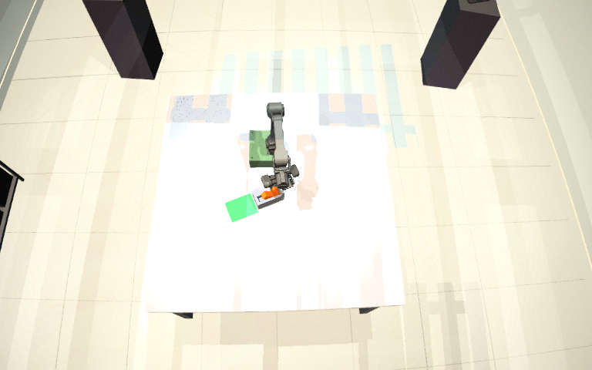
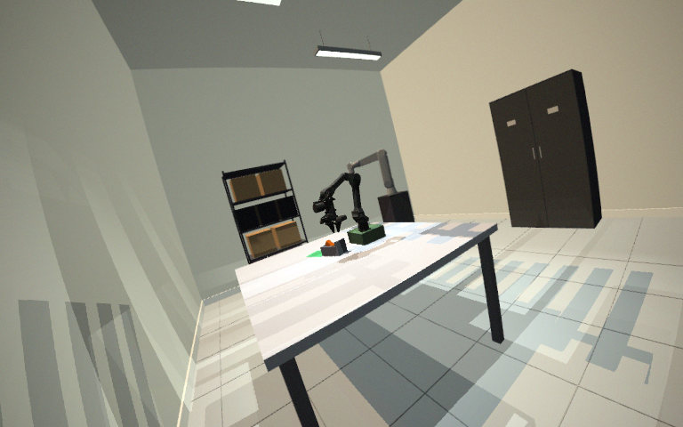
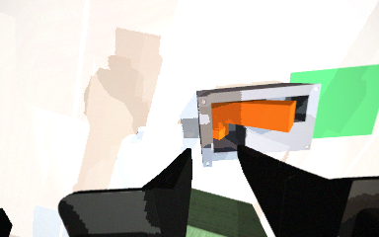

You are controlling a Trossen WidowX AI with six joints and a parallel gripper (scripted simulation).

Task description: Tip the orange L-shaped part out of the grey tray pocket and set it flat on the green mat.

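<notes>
Now: gripper tip 10 cm above the orange part, 4 cm to the left of it and 1 cm short of it. Round my gripper tip: green mat 20 cm to the right, 16 cm below, 10 cm ahead.
</notes>
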